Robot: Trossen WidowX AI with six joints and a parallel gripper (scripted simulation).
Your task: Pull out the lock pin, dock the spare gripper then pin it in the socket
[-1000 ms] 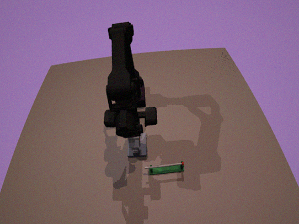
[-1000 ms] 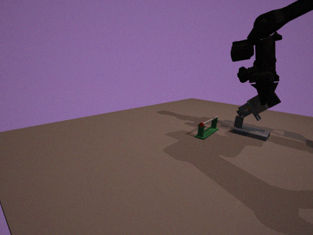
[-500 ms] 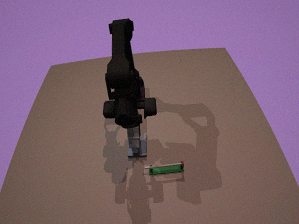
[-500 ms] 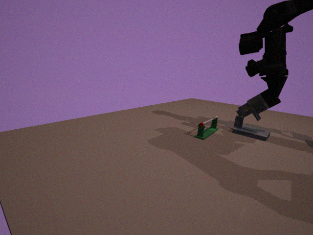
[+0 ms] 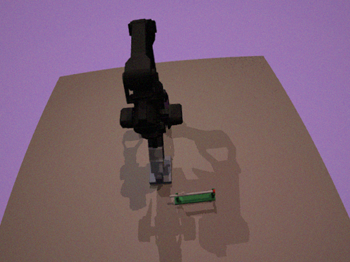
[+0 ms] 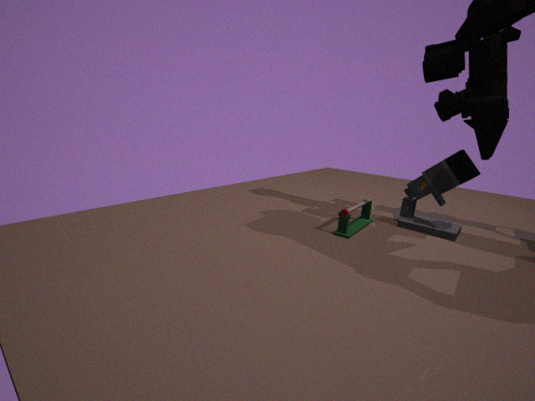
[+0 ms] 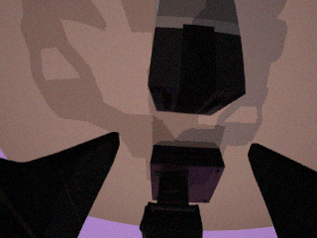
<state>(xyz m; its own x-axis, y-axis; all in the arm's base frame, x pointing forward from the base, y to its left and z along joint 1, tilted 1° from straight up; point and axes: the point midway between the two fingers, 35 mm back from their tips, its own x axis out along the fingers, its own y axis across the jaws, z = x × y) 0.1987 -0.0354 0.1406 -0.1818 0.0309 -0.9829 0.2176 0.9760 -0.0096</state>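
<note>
Right now the green cradle is 21 cm ahead of my gripper tip, 8 cm to the left of it and 14 cm below it. From my gripper tip the other things lie so: spare gripper: 6 cm ahead, 1 cm to the right, 5 cm below; grey mount: 9 cm ahead, 2 cm to the right, 10 cm below.
</note>
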